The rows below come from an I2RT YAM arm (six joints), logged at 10 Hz.
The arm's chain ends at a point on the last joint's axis. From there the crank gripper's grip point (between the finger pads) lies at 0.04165 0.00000 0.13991 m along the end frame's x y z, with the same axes.
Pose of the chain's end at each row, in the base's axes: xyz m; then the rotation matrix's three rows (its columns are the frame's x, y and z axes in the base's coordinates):
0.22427 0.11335 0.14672; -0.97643 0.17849 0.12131; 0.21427 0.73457 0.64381; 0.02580 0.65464 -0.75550
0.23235 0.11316 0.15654; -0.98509 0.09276 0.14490; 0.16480 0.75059 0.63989; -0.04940 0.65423 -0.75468
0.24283 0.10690 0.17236; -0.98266 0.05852 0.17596; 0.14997 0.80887 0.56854; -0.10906 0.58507 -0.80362
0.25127 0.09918 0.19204; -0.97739 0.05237 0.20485; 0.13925 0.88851 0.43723; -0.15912 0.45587 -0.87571
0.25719 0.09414 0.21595; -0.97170 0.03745 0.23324; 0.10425 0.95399 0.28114; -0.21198 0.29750 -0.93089
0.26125 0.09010 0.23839; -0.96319 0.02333 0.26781; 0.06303 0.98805 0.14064; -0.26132 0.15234 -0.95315
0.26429 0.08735 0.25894; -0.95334 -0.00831 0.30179; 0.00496 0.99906 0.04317; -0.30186 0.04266 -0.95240
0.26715 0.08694 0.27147; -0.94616 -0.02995 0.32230; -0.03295 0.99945 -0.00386; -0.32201 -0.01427 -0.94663
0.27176 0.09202 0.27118; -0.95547 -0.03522 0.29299; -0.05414 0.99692 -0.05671; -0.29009 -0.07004 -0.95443
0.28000 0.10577 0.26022; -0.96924 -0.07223 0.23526; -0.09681 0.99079 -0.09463; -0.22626 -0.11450 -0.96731
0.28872 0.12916 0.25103; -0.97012 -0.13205 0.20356; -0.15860 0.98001 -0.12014; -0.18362 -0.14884 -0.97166
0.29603 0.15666 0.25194; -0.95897 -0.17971 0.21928; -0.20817 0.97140 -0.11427; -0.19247 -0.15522 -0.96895
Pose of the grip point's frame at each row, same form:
0.20057 0.21235 0.04209; -0.97643 0.17849 0.12131; 0.21427 0.73457 0.64381; 0.02580 0.65464 -0.75550
0.21159 0.20955 0.04890; -0.98509 0.09276 0.14490; 0.16480 0.75059 0.63989; -0.04940 0.65423 -0.75468
0.22652 0.19269 0.05538; -0.98266 0.05852 0.17596; 0.14997 0.80887 0.56854; -0.10906 0.58507 -0.80362
0.23922 0.16615 0.06289; -0.97739 0.05237 0.20485; 0.13925 0.88851 0.43723; -0.15912 0.45587 -0.87571
0.24935 0.13782 0.07688; -0.97170 0.03745 0.23324; 0.10425 0.95399 0.28114; -0.21198 0.29750 -0.93089
0.25860 0.11240 0.09415; -0.96319 0.02333 0.26781; 0.06303 0.98805 0.14064; -0.26132 0.15234 -0.95315
0.26681 0.09360 0.11312; -0.95334 -0.00831 0.30179; 0.00496 0.99906 0.04317; -0.30186 0.04266 -0.95240
0.27284 0.08503 0.12562; -0.94616 -0.02995 0.32230; -0.03295 0.99945 -0.00386; -0.32201 -0.01427 -0.94663
0.27296 0.08183 0.12556; -0.95547 -0.03522 0.29299; -0.05414 0.99692 -0.05671; -0.29009 -0.07004 -0.95443
0.27255 0.08850 0.11546; -0.96924 -0.07223 0.23526; -0.09681 0.99079 -0.09463; -0.22626 -0.11450 -0.96731
0.27679 0.10575 0.10744; -0.97012 -0.13205 0.20356; -0.15860 0.98001 -0.12014; -0.18362 -0.14884 -0.97166
0.28677 0.13200 0.10836; -0.95897 -0.17971 0.21928; -0.20817 0.97140 -0.11427; -0.19247 -0.15522 -0.96895

